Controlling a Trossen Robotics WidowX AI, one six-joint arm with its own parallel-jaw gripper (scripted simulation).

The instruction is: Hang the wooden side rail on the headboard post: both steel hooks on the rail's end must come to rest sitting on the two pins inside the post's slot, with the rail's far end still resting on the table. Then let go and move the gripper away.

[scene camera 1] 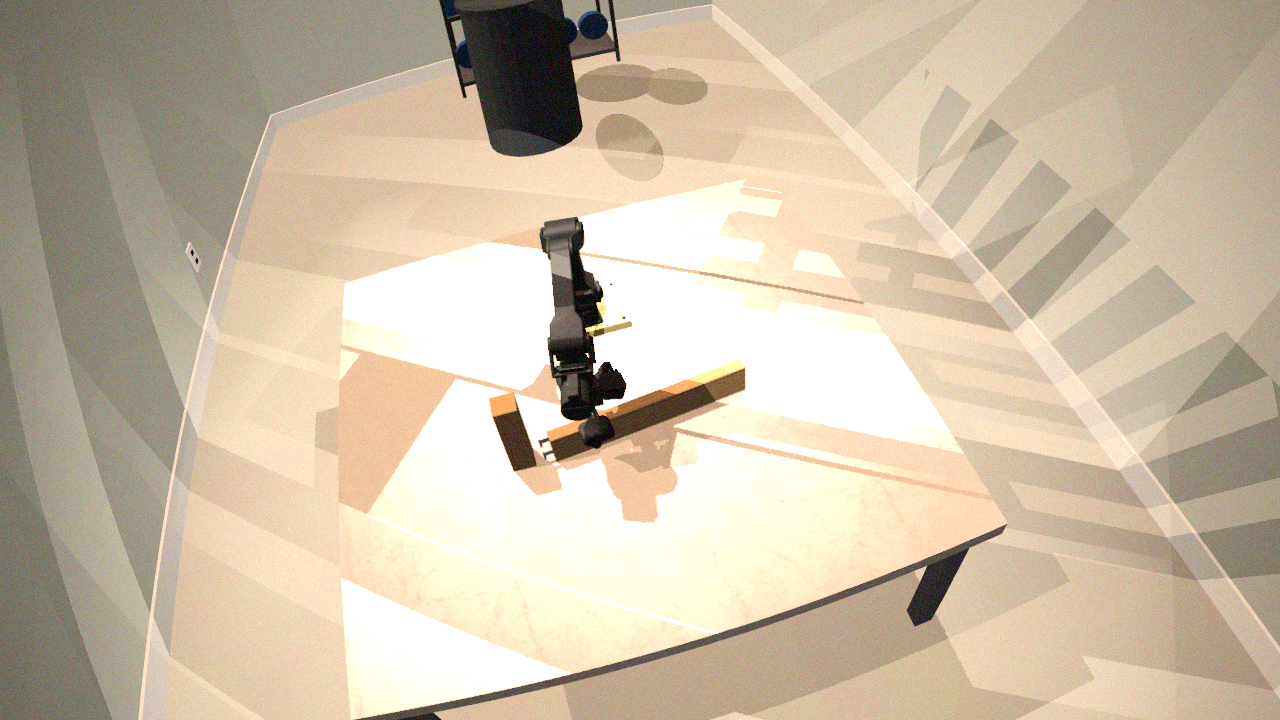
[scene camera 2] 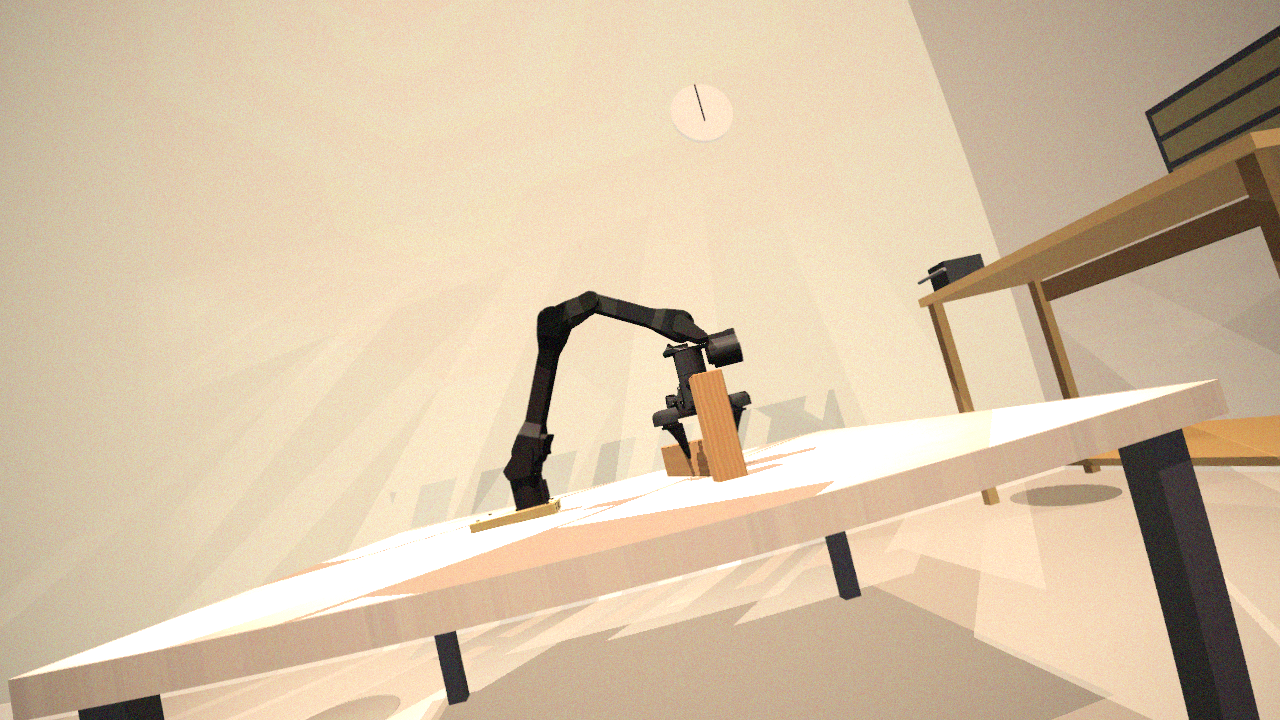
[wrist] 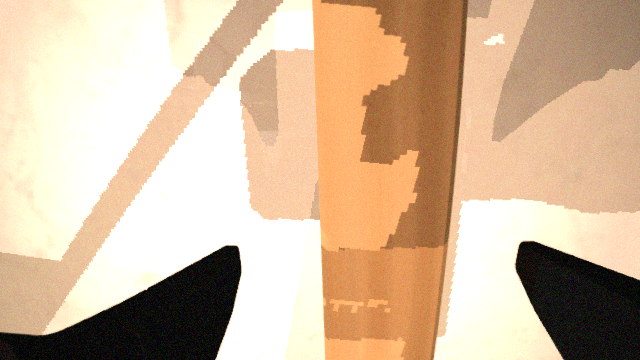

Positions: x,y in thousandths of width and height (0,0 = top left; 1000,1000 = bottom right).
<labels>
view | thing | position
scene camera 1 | my gripper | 461,599
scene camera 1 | wooden side rail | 515,565
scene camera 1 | headboard post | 395,572
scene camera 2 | my gripper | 557,630
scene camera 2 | wooden side rail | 529,642
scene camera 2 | headboard post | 558,572
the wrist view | my gripper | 593,715
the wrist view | wooden side rail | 607,246
</labels>
